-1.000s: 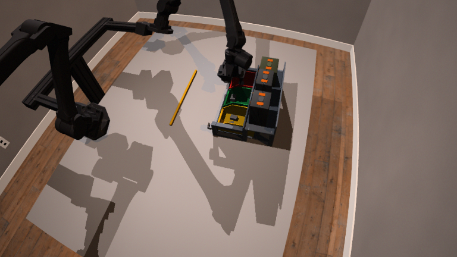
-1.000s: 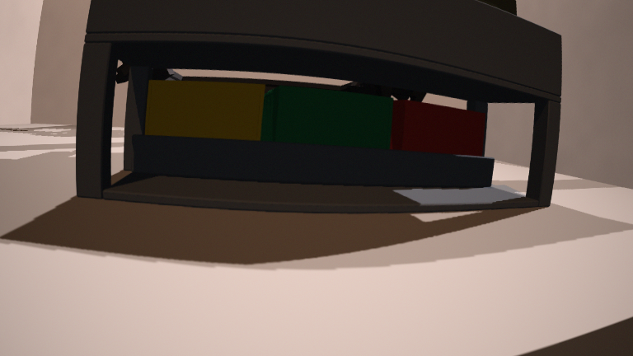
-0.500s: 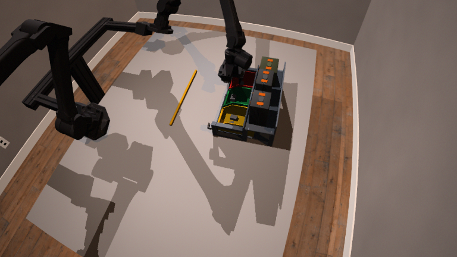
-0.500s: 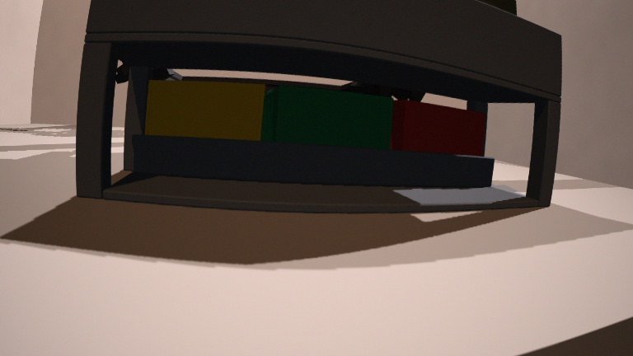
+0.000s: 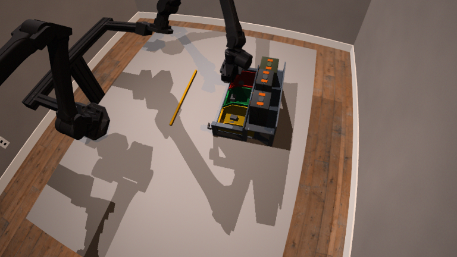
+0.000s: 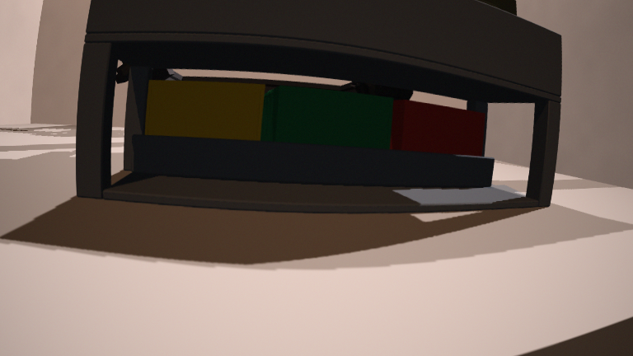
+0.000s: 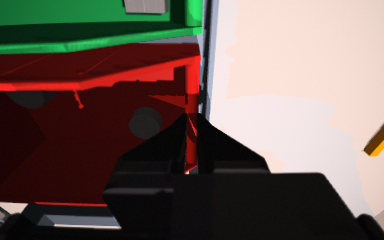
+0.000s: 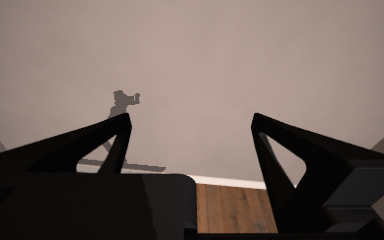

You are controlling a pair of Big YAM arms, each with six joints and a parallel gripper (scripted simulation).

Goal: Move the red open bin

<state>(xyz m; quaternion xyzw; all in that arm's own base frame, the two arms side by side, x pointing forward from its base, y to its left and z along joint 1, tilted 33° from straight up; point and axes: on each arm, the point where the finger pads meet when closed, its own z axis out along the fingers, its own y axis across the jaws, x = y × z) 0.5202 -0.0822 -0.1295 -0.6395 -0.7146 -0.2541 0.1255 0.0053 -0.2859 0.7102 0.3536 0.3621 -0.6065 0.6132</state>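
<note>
Now: left hand 8 cm short of the red open bin. The rest, counted from my left hand: grey shelf: 11 cm ahead, 11 cm to the right, 2 cm above; green bin: 8 cm ahead, 11 cm to the right.
</note>
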